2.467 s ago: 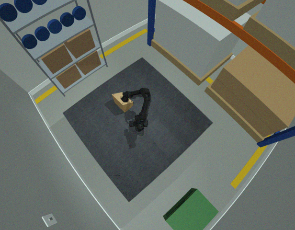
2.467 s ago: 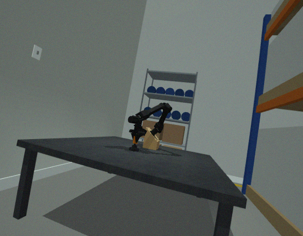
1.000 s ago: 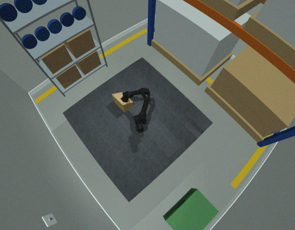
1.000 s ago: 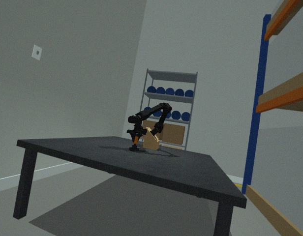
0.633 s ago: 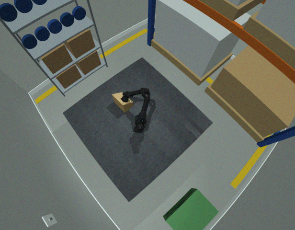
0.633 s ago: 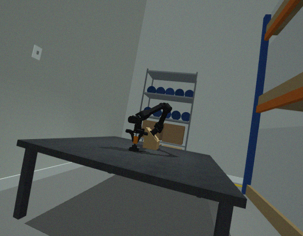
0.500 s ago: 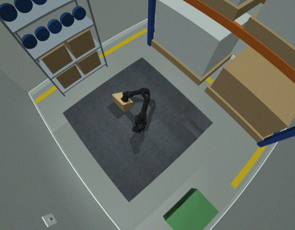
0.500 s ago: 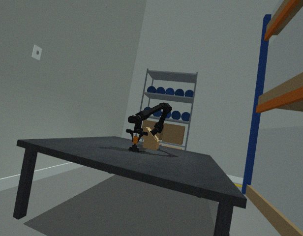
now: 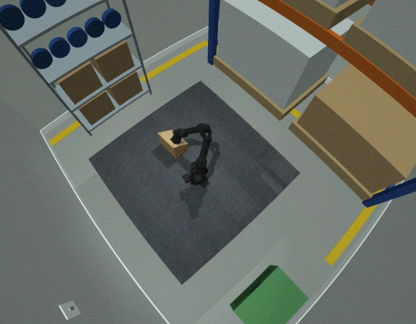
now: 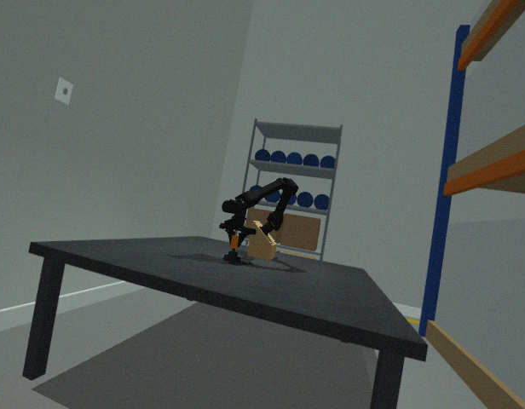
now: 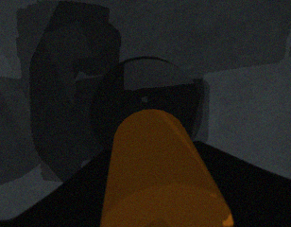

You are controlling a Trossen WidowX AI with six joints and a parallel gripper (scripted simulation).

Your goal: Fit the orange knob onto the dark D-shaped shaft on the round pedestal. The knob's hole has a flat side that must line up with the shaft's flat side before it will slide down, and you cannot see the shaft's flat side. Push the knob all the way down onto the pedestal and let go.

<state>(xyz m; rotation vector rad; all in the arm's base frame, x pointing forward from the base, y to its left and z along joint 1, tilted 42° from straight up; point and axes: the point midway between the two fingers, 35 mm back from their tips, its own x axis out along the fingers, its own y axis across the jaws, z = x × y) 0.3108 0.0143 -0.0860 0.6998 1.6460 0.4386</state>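
Now: gripper tip 2 cm below the orange knob. Also, from my gripper tip: dark round pedestal: 4 cm below.
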